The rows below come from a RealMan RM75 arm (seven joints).
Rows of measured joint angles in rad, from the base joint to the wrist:
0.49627, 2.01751, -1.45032, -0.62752, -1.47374, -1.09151, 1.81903
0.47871, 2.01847, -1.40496, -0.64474, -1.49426, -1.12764, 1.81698
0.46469, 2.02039, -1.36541, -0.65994, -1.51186, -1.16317, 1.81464
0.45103, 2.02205, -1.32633, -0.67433, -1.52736, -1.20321, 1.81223
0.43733, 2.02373, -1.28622, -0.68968, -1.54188, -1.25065, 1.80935
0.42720, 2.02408, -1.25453, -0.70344, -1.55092, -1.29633, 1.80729
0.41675, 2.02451, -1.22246, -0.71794, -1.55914, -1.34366, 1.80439
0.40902, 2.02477, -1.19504, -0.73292, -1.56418, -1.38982, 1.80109
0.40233, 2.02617, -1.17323, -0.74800, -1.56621, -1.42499, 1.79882
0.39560, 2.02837, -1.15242, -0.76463, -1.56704, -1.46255, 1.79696
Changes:
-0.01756, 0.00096, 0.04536, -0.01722, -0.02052, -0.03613, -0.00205
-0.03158, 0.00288, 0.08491, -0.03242, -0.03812, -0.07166, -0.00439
-0.04524, 0.00454, 0.12399, -0.04681, -0.05362, -0.11170, -0.00680
-0.05894, 0.00622, 0.16410, -0.06216, -0.06814, -0.15914, -0.00968
-0.06907, 0.00657, 0.19579, -0.07592, -0.07718, -0.20482, -0.01174
-0.07952, 0.00700, 0.22786, -0.09042, -0.08540, -0.25215, -0.01464
-0.08725, 0.00726, 0.25528, -0.10540, -0.09044, -0.29831, -0.01794
-0.09394, 0.00866, 0.27709, -0.12048, -0.09247, -0.33348, -0.02021
-0.10067, 0.01086, 0.29790, -0.13711, -0.09330, -0.37104, -0.02207

